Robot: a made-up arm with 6 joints. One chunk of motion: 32 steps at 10 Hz.
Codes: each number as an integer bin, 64 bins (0 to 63) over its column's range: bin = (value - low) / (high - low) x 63, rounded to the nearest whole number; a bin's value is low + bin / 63 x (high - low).
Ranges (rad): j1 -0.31..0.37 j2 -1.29..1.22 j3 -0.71..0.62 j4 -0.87..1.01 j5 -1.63..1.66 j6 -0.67..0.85
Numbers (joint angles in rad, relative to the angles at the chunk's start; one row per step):
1: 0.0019 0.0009 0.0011 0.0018 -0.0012 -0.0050
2: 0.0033 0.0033 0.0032 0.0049 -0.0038 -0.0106
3: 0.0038 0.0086 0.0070 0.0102 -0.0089 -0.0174
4: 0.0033 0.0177 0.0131 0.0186 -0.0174 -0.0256
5: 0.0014 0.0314 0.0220 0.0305 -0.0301 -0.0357
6: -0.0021 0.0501 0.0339 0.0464 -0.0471 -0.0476
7: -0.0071 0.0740 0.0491 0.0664 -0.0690 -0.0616
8: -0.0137 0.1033 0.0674 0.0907 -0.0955 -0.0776
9: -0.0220 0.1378 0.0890 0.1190 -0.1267 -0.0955
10: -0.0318 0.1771 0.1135 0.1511 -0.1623 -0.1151
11: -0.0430 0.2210 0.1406 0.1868 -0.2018 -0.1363
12: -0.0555 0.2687 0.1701 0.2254 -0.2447 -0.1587
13: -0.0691 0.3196 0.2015 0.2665 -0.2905 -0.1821
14: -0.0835 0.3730 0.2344 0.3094 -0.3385 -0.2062
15: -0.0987 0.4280 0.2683 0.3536 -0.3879 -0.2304
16: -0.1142 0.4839 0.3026 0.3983 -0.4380 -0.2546
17: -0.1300 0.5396 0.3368 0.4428 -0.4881 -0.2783
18: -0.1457 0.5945 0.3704 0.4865 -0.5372 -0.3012
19: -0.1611 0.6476 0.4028 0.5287 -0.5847 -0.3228
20: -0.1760 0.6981 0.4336 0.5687 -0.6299 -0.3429
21: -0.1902 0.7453 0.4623 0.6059 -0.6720 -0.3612
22: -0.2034 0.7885 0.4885 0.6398 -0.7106 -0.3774
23: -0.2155 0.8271 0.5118 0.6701 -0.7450 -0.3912
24: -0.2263 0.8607 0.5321 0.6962 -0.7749 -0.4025
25: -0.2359 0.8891 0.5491 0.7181 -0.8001 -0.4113
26: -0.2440 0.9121 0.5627 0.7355 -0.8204 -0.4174
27: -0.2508 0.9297 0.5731 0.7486 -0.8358 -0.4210
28: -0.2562 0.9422 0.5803 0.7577 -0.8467 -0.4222
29: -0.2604 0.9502 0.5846 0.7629 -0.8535 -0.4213
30: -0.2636 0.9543 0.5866 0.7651 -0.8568 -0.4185
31: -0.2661 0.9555 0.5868 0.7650 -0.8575 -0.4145
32: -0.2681 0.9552 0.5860 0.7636 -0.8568 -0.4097
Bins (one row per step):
1: 29 32 34 29 31 28
2: 29 32 34 29 31 27
3: 29 33 34 29 31 27
4: 29 33 34 30 31 27
5: 29 33 35 30 31 26
6: 29 34 35 31 30 26
7: 28 34 36 31 30 25
8: 27 35 37 32 29 25
9: 27 36 38 33 29 24
10: 26 37 39 34 28 23
11: 25 38 40 35 27 22
12: 24 39 42 37 27 21
13: 22 40 43 38 26 20
14: 21 42 45 40 25 19
15: 20 43 46 41 24 18
16: 18 45 48 43 23 17
17: 17 46 50 44 22 16
18: 15 47 51 45 21 15
19: 14 49 53 47 20 14
20: 12 50 54 48 19 14
21: 11 51 56 49 18 13
22: 10 52 57 51 18 12
23: 9 53 58 52 17 12
24: 8 54 59 52 16 11
25: 7 55 60 53 16 11
26: 6 55 60 54 16 10
27: 5 56 61 54 15 10
28: 5 56 61 55 15 10
29: 5 56 61 55 15 10
30: 4 56 61 55 15 10
31: 4 56 61 55 15 11
32: 4 56 61 55 15 11

